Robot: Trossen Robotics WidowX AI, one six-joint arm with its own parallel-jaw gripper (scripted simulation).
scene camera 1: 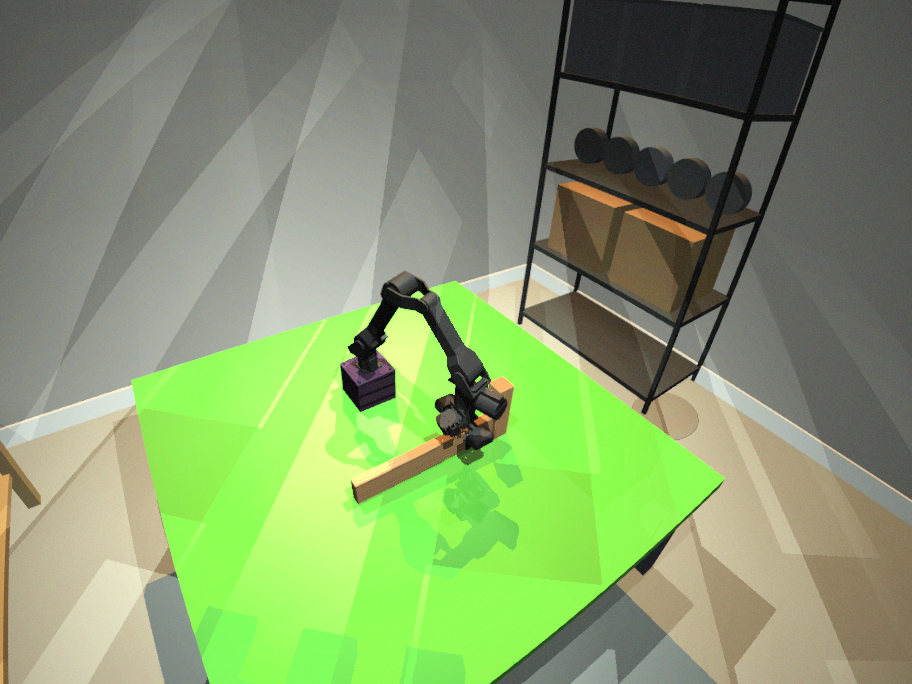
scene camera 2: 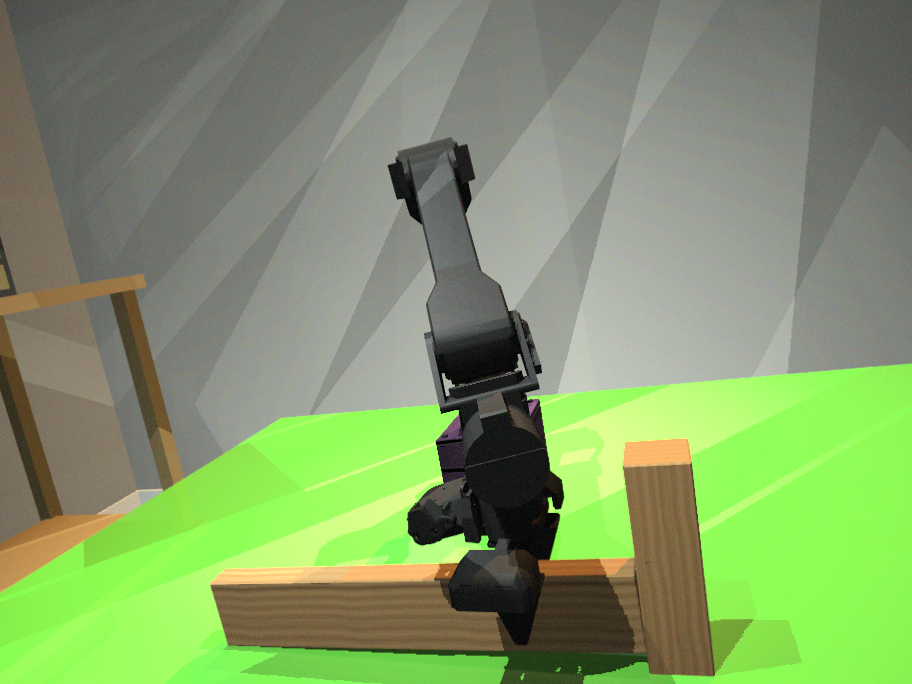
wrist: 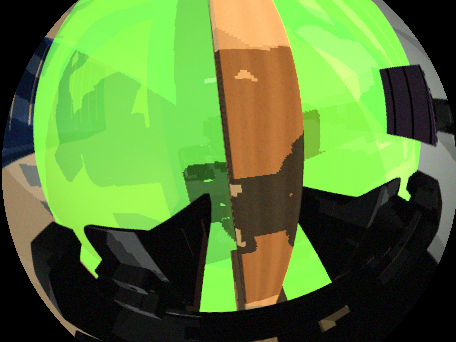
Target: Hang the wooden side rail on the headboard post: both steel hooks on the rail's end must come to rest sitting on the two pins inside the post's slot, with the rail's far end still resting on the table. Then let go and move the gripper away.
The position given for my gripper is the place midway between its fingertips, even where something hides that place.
Note:
My gripper (scene camera 2: 528, 620) is open, holding nothing. Further things: a wooden side rail (scene camera 2: 588, 605) and a headboard post (scene camera 2: 658, 474).
The wooden side rail shows as well in scene camera 1 (scene camera 1: 366, 485) and in the wrist view (wrist: 260, 107). My gripper also shows in scene camera 1 (scene camera 1: 460, 442) and in the wrist view (wrist: 247, 194). The headboard post is seen too in scene camera 1 (scene camera 1: 501, 385).

